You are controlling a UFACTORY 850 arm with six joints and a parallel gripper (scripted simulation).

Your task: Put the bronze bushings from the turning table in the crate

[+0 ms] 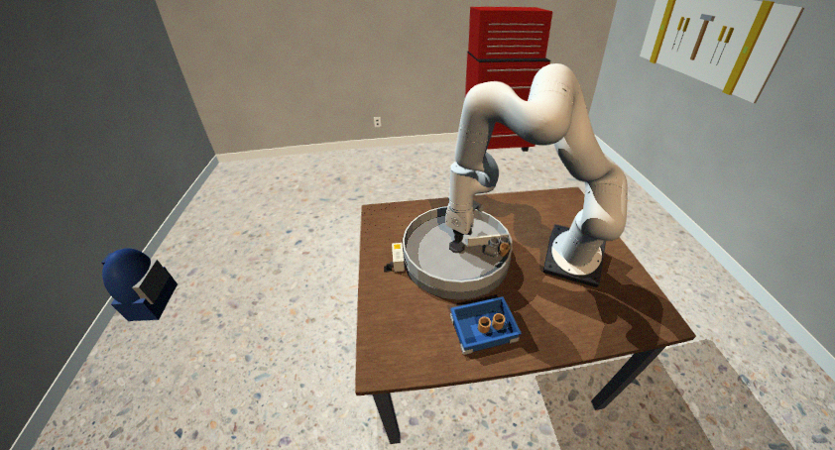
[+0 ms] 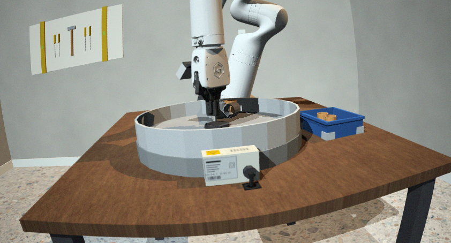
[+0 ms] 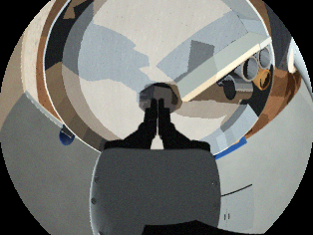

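The grey turning table lies 50 mm below my hand, 10 mm to the left of it and 10 mm ahead of it. Round my hand: blue crate: 350 mm to the left, 80 mm below, 10 mm behind.
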